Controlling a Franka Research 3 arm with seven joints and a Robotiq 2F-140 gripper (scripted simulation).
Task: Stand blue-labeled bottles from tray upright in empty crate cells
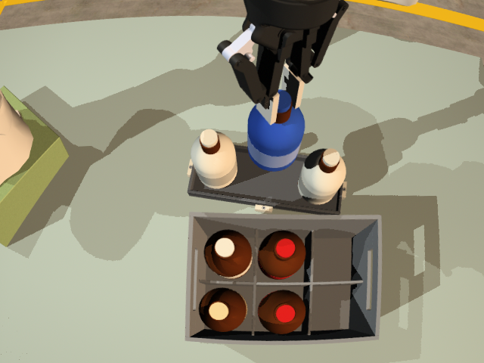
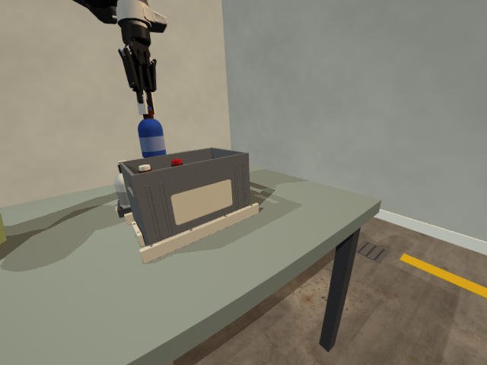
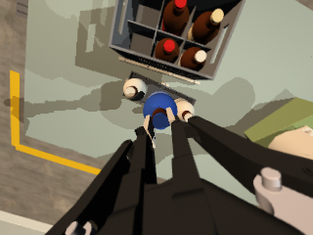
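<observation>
Right now the blue-labeled bottle is 90 mm below my hand. Round my hand: grey crate (20 mm ahead, 190 mm to the right, 240 mm below); cream-labeled bottle (100 mm behind, 20 mm to the left, 240 mm below); dark tray (310 mm below).
</observation>
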